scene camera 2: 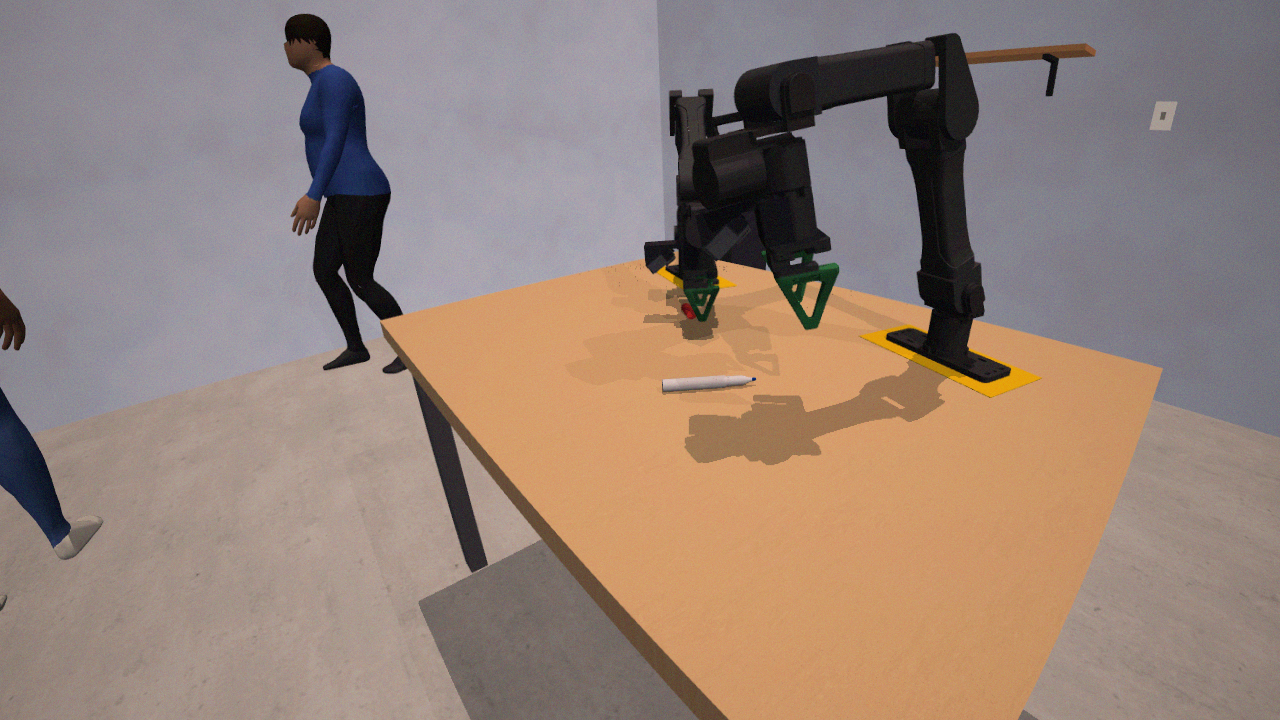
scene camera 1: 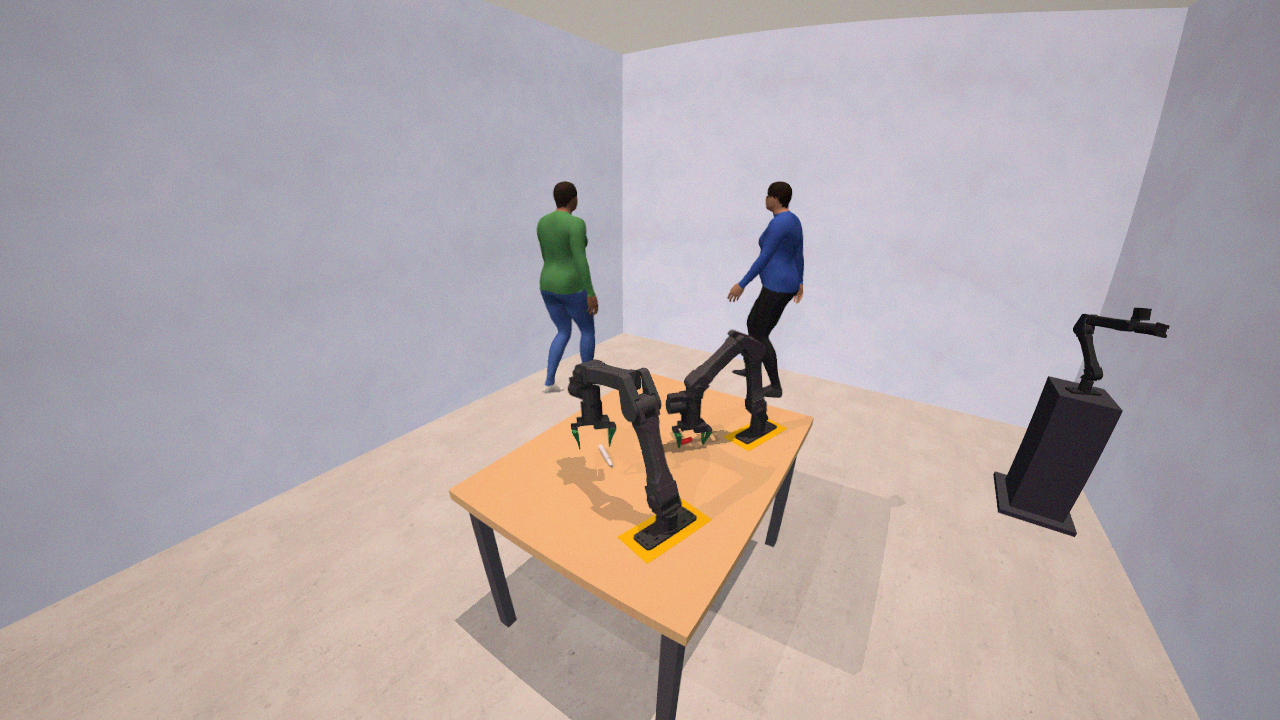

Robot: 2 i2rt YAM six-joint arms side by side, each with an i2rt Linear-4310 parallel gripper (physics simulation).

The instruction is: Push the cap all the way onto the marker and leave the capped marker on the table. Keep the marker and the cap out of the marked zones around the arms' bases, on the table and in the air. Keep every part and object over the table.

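Pixels of known places: left gripper, fingertip midpoint: (scene camera 2: 803, 315) (scene camera 1: 594, 447); right gripper, fingertip midpoint: (scene camera 2: 701, 313) (scene camera 1: 690, 446); left arm's base at its link origin: (scene camera 2: 943, 355) (scene camera 1: 665, 528); right arm's base at its link origin: (scene camera 1: 756, 432).
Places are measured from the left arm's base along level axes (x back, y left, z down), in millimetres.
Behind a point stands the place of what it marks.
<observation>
A white marker (scene camera 1: 605, 455) @(y -75, x -397, z -16 mm) (scene camera 2: 707, 383) @(y -73, x -407, z -12 mm) lies flat on the table (scene camera 1: 537, 510) @(y 256, x -306, z 0 mm) (scene camera 2: 850, 555) @(y 256, x -441, z 0 mm), its blue tip bare and pointing right in scene camera 2. The red cap (scene camera 1: 685, 440) @(y -367, x -280, z -16 mm) (scene camera 2: 687, 311) @(y -361, x -295, z -15 mm) is apart from the marker and looks to lie on the table. My right gripper (scene camera 1: 692, 444) @(y -373, x -256, z 0 mm) (scene camera 2: 701, 311) @(y -373, x -256, z 0 mm) is open and low, with the cap between or close beside its spread fingers; the exact gap is too small to tell. My left gripper (scene camera 1: 594, 446) @(y 19, x -323, z -129 mm) (scene camera 2: 809, 311) @(y 19, x -323, z -129 mm) is open and empty, pointing down above the table near the marker.
Yellow marked zones (scene camera 1: 703, 520) @(y -108, x 50, z -1 mm) (scene camera 2: 998, 387) @(y 117, x -26, z -1 mm) surround the arms' bases. Two people, one in green (scene camera 1: 562, 250) and one in blue (scene camera 1: 781, 250) (scene camera 2: 338, 134), stand beyond the table. Another arm sits on a dark pedestal (scene camera 1: 1062, 452) at the right of scene camera 1.
</observation>
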